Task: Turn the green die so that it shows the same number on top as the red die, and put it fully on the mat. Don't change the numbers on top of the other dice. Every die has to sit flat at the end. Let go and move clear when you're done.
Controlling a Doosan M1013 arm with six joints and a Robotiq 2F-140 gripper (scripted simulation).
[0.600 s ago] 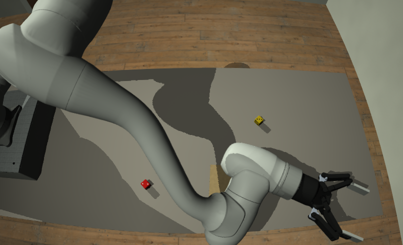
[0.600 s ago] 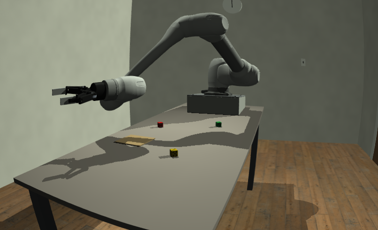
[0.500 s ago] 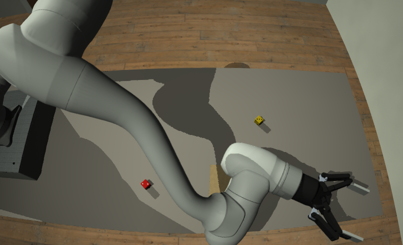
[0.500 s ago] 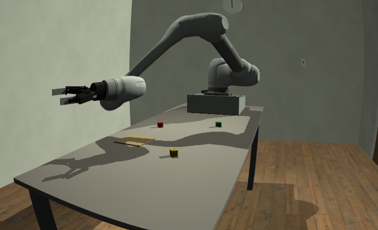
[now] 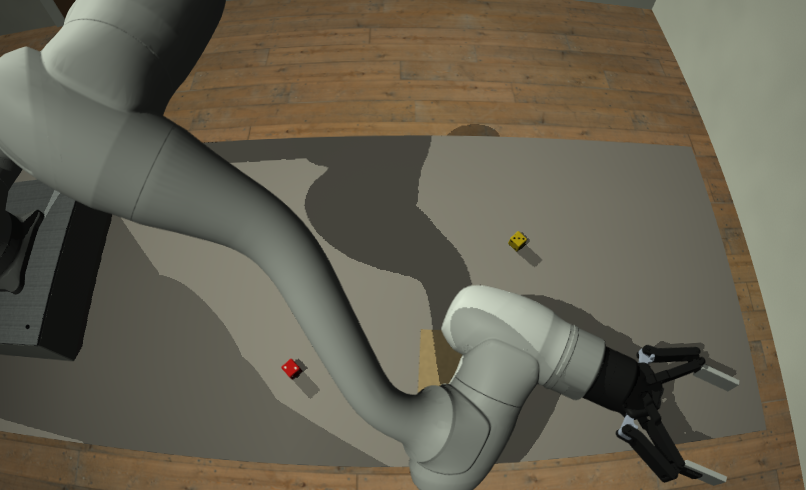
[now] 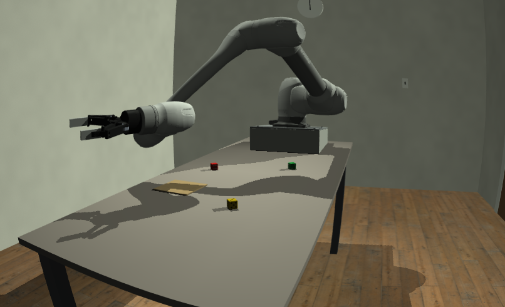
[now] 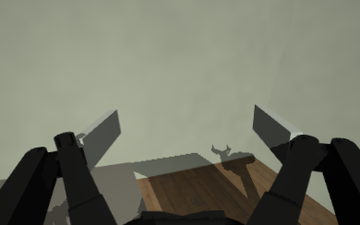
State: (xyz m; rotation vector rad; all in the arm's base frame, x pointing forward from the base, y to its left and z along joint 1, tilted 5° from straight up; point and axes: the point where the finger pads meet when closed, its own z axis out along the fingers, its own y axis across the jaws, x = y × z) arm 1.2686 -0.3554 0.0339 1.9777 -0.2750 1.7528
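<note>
The red die is 63 cm behind my hand, 17 cm to the left of it and 23 cm below it. The rest, counted from my hand: tan mat (34 cm behind, 17 cm to the left, 24 cm below); green die (74 cm behind, 47 cm to the left, 23 cm below); yellow die (21 cm behind, 41 cm to the left, 23 cm below).
</note>
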